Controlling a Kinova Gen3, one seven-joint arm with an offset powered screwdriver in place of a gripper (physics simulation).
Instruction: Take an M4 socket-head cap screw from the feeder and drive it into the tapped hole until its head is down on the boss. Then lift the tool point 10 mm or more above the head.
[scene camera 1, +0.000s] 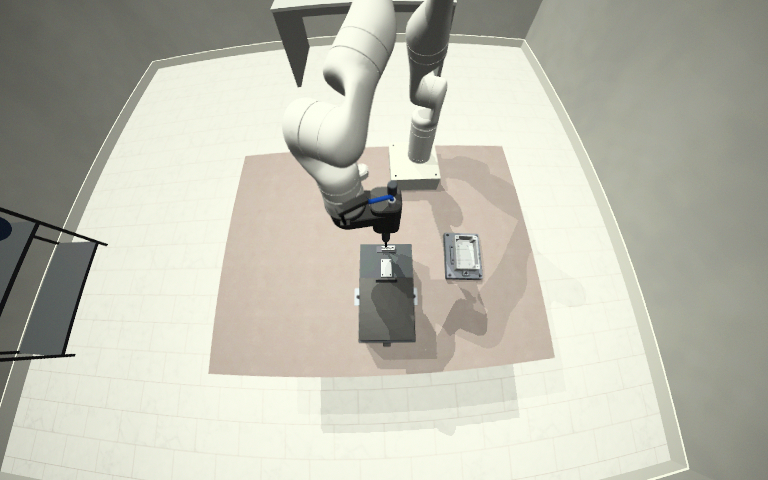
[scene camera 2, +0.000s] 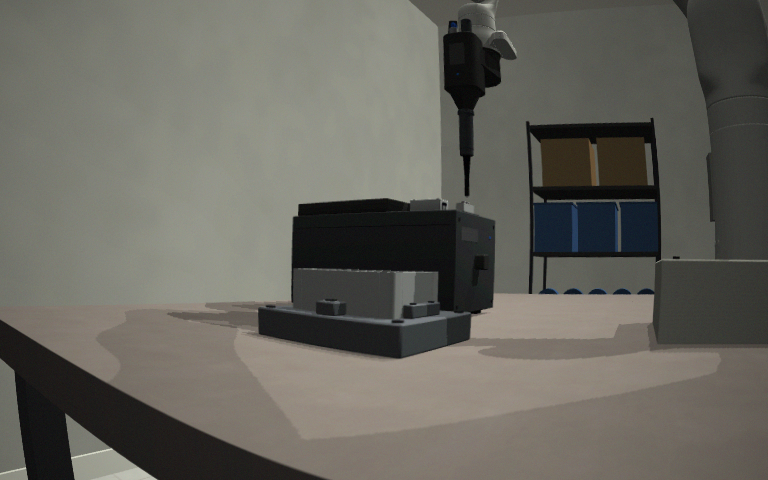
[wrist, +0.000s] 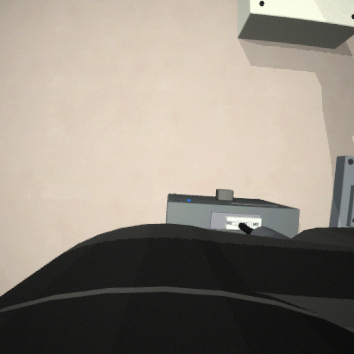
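The black screwdriver's bit tip (scene camera 1: 386, 245) (scene camera 2: 467, 195) (wrist: 241, 225) points down at the small light pick-up block (scene camera 1: 391, 248) (scene camera 2: 464, 208) (wrist: 257, 222) on the dark screw feeder (scene camera 1: 387, 319) (scene camera 2: 373, 240) (wrist: 192, 215). In scene camera 2 the tip is a little above the block. A tiny pale spot shows under the tip; it is too small to tell whether it is a screw on the bit. The light housing (scene camera 1: 466, 254) (scene camera 2: 345, 288) sits on a grey fixture plate (scene camera 1: 449, 272) (scene camera 2: 328, 329) (wrist: 339, 200), right of the feeder in scene camera 1. The tapped hole cannot be made out.
A white plate-topped unit (scene camera 1: 386, 267) (scene camera 2: 427, 204) sits on the feeder beside the block. A second arm (scene camera 1: 421, 130) (scene camera 2: 741, 135) stands on a pale base (scene camera 1: 399, 169) (scene camera 2: 707, 300) (wrist: 295, 31) behind. A shelf rack (scene camera 2: 591, 191) stands in the background.
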